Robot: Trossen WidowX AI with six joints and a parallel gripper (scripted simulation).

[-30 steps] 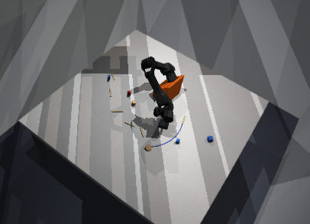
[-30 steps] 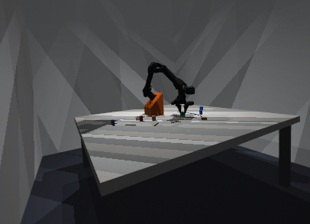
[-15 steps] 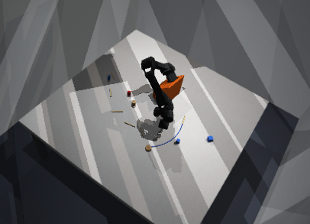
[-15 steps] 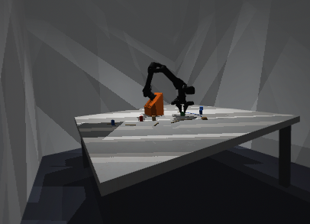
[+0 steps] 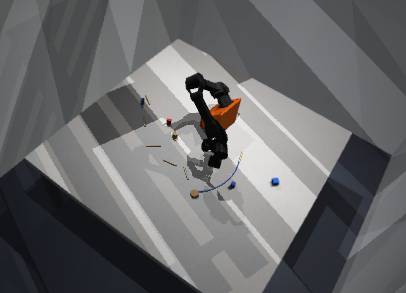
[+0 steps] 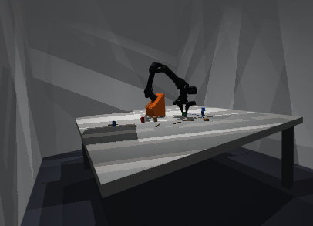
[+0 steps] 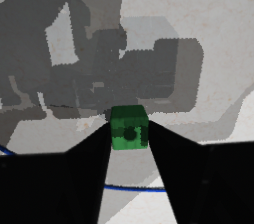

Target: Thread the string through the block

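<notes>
My gripper tip is 120 mm past the thin wooden stick, 80 mm to the right of it and 20 mm above it. Also, from my gripper tip: blue cylinder 150 mm to the left, 50 mm ahead, 10 mm below; then round wooden button 210 mm ahead, 40 mm to the left, 20 mm below; then green block right at my gripper tip.
</notes>
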